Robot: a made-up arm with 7 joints. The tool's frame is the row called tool.
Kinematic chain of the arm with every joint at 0, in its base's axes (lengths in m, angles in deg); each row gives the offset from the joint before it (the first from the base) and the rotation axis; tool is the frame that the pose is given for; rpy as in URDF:
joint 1: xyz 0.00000 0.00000 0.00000 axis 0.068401 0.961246 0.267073
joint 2: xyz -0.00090 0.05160 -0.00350 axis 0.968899 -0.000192 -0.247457
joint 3: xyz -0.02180 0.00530 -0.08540 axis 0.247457 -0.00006 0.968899
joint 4: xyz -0.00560 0.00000 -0.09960 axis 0.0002 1 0.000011
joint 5: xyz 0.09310 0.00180 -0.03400 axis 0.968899 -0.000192 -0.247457
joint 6: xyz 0.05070 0.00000 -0.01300 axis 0.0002 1 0.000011
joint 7: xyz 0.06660 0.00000 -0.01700 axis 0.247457 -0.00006 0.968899
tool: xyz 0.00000 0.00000 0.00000 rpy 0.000 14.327 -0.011
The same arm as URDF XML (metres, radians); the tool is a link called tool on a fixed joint. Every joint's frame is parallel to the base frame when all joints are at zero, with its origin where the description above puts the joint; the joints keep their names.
<robot name="arm">
  <joint name="joint 1" type="continuous">
    <parent link="base"/>
    <child link="link1"/>
    <origin xyz="0 0 0"/>
    <axis xyz="0.068403 0.961235 0.26711"/>
  </joint>
  <joint name="joint 2" type="continuous">
    <parent link="link1"/>
    <child link="link2"/>
    <origin xyz="-0.0009 0.0516 -0.0035"/>
    <axis xyz="0.968889 -0.0002 -0.247497"/>
  </joint>
  <joint name="joint 3" type="continuous">
    <parent link="link2"/>
    <child link="link3"/>
    <origin xyz="-0.0218 0.0053 -0.0854"/>
    <axis xyz="0.247497 -0.0001 0.968889"/>
  </joint>
  <joint name="joint 4" type="continuous">
    <parent link="link3"/>
    <child link="link4"/>
    <origin xyz="-0.0056 0 -0.0996"/>
    <axis xyz="0.0002 1 0"/>
  </joint>
  <joint name="joint 5" type="continuous">
    <parent link="link4"/>
    <child link="link5"/>
    <origin xyz="0.0931 0.0018 -0.034"/>
    <axis xyz="0.968889 -0.0002 -0.247497"/>
  </joint>
  <joint name="joint 6" type="continuous">
    <parent link="link5"/>
    <child link="link6"/>
    <origin xyz="0.0507 0 -0.013"/>
    <axis xyz="0.0002 1 0"/>
  </joint>
  <joint name="joint 7" type="continuous">
    <parent link="link6"/>
    <child link="link7"/>
    <origin xyz="0.0666 0 -0.017"/>
    <axis xyz="0.247497 -0.0001 0.968889"/>
  </joint>
  <joint name="tool_joint" type="fixed">
    <parent link="link7"/>
    <child link="tool"/>
    <origin xyz="0 0 0" rpy="0 0.2501 -0.0002"/>
  </joint>
  <link name="base"/>
  <link name="link1"/>
  <link name="link2"/>
  <link name="link3"/>
  <link name="link4"/>
  <link name="link5"/>
  <link name="link6"/>
  <link name="link7"/>
  <link name="tool"/>
</robot>

